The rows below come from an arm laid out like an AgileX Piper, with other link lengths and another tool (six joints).
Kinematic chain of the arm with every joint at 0, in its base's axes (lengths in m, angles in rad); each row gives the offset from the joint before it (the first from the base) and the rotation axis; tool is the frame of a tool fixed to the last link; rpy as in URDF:
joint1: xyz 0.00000 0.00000 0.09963 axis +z
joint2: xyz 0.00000 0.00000 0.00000 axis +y
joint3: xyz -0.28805 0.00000 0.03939 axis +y
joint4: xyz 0.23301 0.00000 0.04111 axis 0.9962 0 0.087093
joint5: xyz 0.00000 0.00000 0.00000 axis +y
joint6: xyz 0.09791 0.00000 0.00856 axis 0.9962 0 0.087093
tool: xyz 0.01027 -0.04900 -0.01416 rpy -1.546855 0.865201 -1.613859
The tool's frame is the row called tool.
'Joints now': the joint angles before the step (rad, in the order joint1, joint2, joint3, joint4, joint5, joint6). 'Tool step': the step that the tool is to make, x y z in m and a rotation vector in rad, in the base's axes. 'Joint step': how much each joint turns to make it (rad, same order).
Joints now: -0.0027 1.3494 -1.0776 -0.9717 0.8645 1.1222
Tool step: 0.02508 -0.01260 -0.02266 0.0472 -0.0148 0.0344
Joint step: -0.0706 0.0831 0.0000 0.0083 -0.1475 0.0210
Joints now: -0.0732 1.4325 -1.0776 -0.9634 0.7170 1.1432
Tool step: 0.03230 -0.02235 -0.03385 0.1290 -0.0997 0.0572
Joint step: -0.1242 0.1033 0.0000 0.0448 -0.2836 0.0392
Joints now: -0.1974 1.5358 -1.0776 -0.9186 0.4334 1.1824
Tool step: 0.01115 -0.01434 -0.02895 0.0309 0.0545 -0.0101
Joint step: -0.0468 0.0922 0.0000 0.0001 -0.0520 0.0019
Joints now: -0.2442 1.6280 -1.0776 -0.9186 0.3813 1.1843
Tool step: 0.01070 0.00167 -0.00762 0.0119 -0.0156 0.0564
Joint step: 0.0000 0.0258 0.0000 0.0000 -0.0685 -0.0129
